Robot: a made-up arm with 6 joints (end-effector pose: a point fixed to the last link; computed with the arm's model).
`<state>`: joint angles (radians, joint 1 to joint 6).
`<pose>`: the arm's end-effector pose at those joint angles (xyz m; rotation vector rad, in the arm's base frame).
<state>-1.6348 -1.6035 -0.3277 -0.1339 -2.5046 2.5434</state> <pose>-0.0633 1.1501 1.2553 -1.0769 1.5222 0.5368</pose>
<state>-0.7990 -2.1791 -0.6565 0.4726 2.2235 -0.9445</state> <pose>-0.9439 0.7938 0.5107 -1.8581 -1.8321 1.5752</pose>
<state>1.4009 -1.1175 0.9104 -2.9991 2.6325 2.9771</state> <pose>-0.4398 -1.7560 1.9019 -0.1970 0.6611 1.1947</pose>
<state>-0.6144 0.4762 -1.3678 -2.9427 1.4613 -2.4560</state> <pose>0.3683 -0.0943 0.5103 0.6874 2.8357 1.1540</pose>
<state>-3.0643 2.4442 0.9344 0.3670 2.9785 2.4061</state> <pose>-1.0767 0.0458 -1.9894 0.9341 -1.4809 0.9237</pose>
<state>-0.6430 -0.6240 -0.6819 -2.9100 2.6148 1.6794</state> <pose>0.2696 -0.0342 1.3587 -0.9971 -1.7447 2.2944</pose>
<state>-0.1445 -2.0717 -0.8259 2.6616 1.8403 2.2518</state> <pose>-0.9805 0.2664 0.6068 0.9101 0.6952 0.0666</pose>
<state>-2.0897 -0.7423 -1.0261 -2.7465 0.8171 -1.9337</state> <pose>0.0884 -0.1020 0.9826 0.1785 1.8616 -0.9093</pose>
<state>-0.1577 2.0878 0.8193 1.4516 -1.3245 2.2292</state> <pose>1.7261 -0.2911 -1.4995 1.1015 -0.9134 -1.6683</pose>
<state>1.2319 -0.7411 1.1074 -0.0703 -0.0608 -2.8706</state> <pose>-0.3010 -1.2681 2.4120 -1.4016 -0.7535 -1.6995</pose>
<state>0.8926 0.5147 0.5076 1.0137 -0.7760 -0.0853</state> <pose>1.2102 1.3857 1.6510 -1.0925 0.2429 0.3816</pose>
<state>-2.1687 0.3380 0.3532 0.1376 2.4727 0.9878</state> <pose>-1.0129 -1.2444 1.6858 2.3330 0.6949 1.1689</pose>
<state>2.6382 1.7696 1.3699 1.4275 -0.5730 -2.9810</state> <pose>-2.2046 1.2366 -0.3480 0.4317 1.4080 1.4206</pose>
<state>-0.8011 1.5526 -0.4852 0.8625 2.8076 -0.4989</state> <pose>0.6864 -0.8373 -0.7586 0.7882 -0.9417 0.0753</pose>
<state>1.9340 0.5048 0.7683 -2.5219 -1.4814 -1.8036</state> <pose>-0.7471 1.6496 1.7599 0.5777 -2.1328 0.2195</pose>
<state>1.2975 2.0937 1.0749 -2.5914 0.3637 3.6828</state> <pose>0.3738 1.7695 -1.4715 -1.7968 0.4707 1.5123</pose>
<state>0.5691 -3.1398 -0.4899 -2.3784 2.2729 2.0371</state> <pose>-0.8401 -0.4190 -0.6273 1.7675 -0.1296 0.1636</pose>
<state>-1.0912 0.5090 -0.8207 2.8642 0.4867 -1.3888</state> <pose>0.5903 -0.8474 0.4799 -0.1096 1.4771 0.5091</pose>
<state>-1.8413 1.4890 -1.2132 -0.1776 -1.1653 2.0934</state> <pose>-0.2556 -0.4135 -0.0776 1.4670 0.1074 1.3440</pose>
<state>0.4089 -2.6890 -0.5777 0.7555 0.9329 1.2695</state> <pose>-1.1526 -0.6089 -0.1841 -0.4420 -2.0965 -2.2897</pose>
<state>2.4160 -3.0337 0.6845 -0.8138 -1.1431 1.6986</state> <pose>0.9176 -0.6872 -1.7448 1.4584 -1.5919 -0.5625</pose>
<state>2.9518 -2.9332 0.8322 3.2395 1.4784 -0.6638</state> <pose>1.1657 -0.3638 -1.8376 0.4923 -0.8371 0.1919</pose>
